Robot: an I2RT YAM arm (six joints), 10 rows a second.
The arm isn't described. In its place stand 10 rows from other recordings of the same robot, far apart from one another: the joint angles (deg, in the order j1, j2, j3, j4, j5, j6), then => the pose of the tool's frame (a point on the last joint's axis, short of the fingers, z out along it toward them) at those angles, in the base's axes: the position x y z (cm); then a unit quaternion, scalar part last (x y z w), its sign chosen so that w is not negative.
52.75, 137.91, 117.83, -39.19, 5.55, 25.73 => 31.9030 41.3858 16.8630 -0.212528 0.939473 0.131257 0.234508
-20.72, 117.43, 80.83, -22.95, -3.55, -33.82 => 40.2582 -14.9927 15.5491 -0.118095 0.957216 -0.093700 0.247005
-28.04, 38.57, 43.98, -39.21, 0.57, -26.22 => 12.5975 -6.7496 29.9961 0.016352 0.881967 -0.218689 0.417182
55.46, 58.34, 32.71, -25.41, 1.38, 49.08 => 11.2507 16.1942 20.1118 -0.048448 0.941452 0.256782 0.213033
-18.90, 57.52, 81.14, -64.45, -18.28, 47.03 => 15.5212 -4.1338 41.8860 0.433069 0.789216 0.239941 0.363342
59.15, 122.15, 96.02, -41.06, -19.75, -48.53 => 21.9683 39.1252 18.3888 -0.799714 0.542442 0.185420 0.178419
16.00, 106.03, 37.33, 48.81, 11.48, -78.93 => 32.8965 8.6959 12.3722 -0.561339 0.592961 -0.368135 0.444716
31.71, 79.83, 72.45, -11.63, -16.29, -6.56 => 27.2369 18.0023 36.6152 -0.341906 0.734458 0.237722 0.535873
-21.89, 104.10, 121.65, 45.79, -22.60, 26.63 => 32.7794 -11.6962 59.6134 -0.080934 0.284465 0.084597 0.951511
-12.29, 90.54, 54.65, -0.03, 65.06, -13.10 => 31.3838 -10.1407 23.0253 0.239150 0.752658 -0.551483 0.268661
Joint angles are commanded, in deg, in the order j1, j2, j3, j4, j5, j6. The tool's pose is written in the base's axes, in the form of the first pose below.
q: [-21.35, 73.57, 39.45, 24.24, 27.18, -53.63]
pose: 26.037 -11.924 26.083 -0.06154 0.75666 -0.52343 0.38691
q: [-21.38, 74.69, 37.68, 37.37, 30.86, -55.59]
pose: 26.023 -12.149 26.922 -0.01947 0.70493 -0.57231 0.41852
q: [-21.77, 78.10, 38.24, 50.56, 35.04, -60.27]
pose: 26.493 -12.781 28.001 0.01821 0.65089 -0.62683 0.42790
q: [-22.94, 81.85, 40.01, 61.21, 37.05, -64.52]
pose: 26.952 -13.736 29.007 0.04782 0.60445 -0.66755 0.43212
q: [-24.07, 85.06, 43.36, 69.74, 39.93, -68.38]
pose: 27.328 -14.710 30.596 0.08868 0.55848 -0.70345 0.43058
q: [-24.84, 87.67, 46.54, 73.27, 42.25, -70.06]
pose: 27.875 -15.541 31.471 0.11771 0.53782 -0.71932 0.42364
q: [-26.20, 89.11, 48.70, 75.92, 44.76, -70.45]
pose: 27.799 -16.473 32.200 0.15415 0.51963 -0.72994 0.41642
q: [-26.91, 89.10, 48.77, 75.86, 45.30, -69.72]
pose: 27.573 -16.832 32.220 0.16465 0.51818 -0.73001 0.41409
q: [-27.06, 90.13, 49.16, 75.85, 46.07, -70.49]
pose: 27.855 -17.109 31.861 0.16474 0.52392 -0.73293 0.40149
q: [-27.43, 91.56, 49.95, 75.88, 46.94, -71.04]
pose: 28.220 -17.577 31.493 0.16765 0.52883 -0.73573 0.38851
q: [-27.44, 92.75, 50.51, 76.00, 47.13, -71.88]
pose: 28.621 -17.801 31.150 0.16304 0.53327 -0.73816 0.37968
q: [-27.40, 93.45, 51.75, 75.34, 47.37, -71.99]
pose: 29.016 -17.991 31.319 0.16356 0.53447 -0.73831 0.37749
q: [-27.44, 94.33, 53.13, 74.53, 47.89, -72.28]
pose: 29.452 -18.268 31.429 0.16479 0.53724 -0.73915 0.37132
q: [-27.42, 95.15, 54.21, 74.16, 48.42, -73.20]
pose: 29.820 -18.470 31.470 0.16368 0.53983 -0.74195 0.36237
